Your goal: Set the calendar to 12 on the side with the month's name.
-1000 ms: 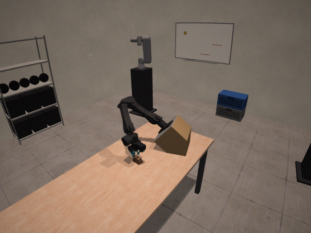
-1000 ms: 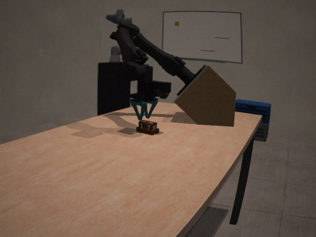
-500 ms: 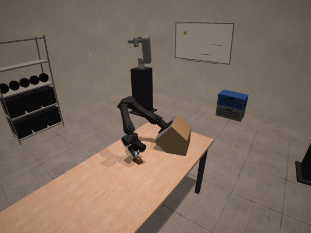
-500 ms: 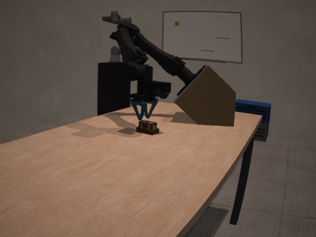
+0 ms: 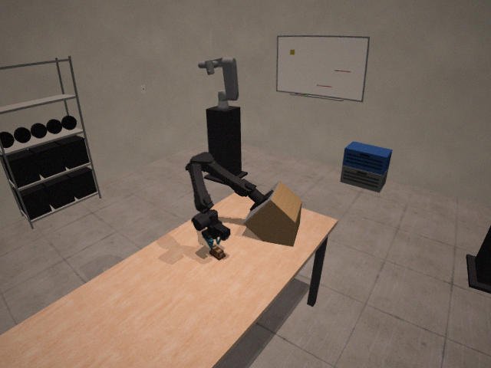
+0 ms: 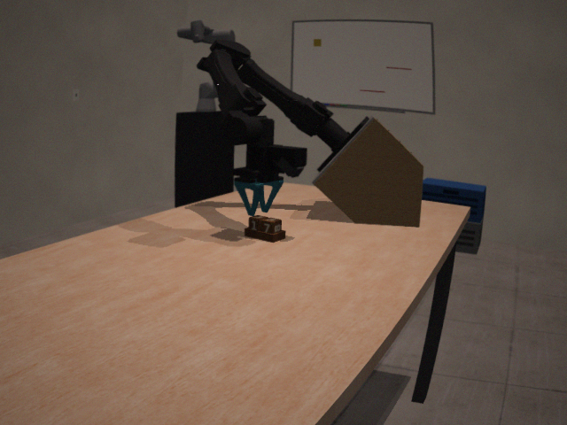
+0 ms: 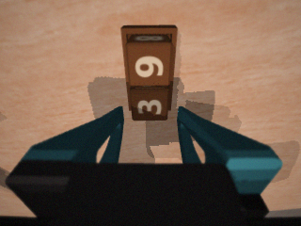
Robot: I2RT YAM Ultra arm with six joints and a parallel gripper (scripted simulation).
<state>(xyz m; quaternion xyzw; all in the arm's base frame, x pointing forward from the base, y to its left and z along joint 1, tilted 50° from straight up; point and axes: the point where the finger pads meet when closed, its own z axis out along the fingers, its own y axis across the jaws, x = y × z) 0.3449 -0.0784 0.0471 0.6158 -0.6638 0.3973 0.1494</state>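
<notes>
The dark brown calendar tray lies 50 mm below my hand and 20 mm to the left of it. Also, from my hand: cube 40 mm to the left, 30 mm below, 10 mm ahead.
</notes>
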